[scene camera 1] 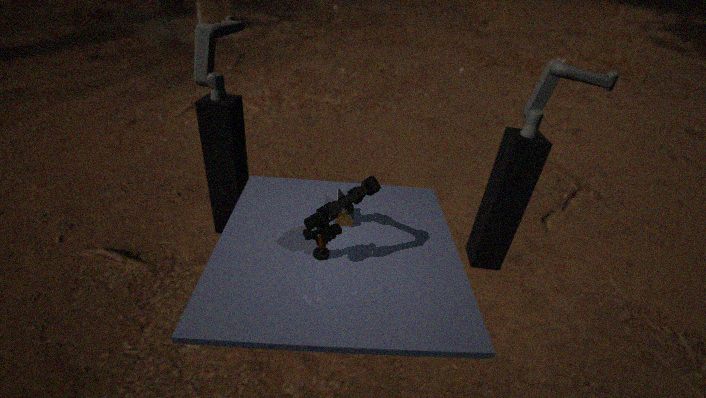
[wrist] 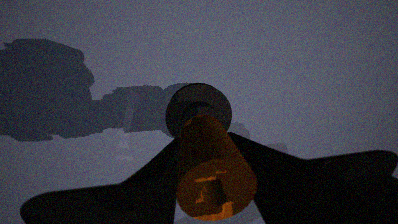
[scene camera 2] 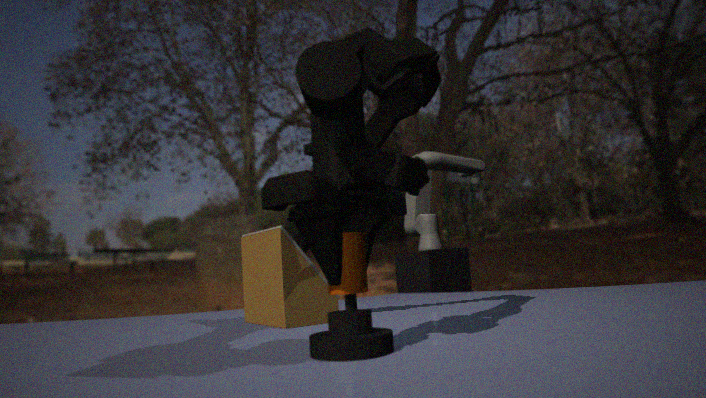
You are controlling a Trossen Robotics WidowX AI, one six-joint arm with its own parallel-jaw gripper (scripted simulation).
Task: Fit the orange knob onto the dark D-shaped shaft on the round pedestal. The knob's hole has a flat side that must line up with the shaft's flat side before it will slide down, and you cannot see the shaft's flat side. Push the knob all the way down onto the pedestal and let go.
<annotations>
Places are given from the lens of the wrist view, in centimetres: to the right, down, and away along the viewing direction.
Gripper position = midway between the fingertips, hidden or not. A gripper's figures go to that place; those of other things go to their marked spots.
gripper [wrist: 203, 139]: 0, 2, 11
pedestal [wrist: 194, 99]: 0, -2, 15
</annotations>
